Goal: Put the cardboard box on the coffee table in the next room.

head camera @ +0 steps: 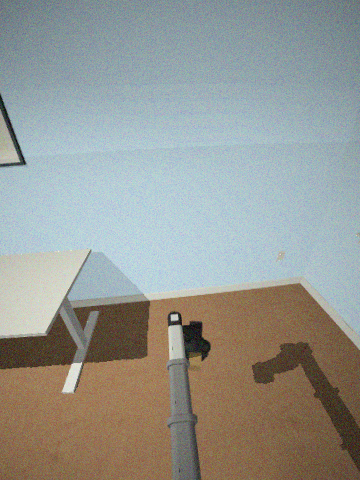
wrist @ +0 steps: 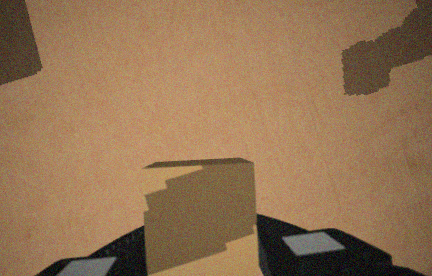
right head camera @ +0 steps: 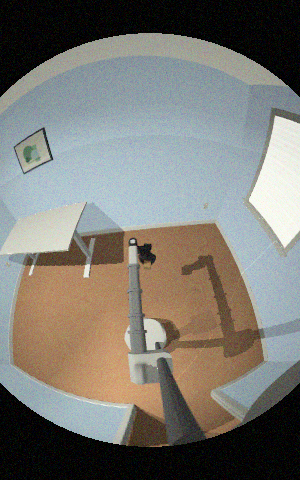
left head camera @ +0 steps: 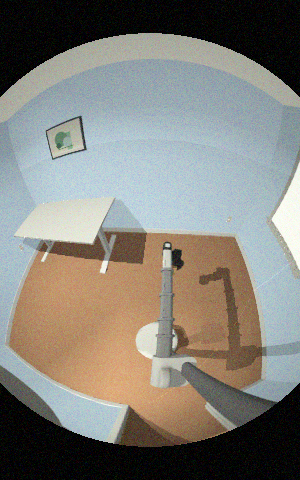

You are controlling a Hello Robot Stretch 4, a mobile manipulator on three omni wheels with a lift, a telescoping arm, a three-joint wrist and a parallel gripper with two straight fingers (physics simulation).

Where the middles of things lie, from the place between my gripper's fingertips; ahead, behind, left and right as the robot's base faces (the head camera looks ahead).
Right now my hand is right at the tan cardboard box (wrist: 194, 210).
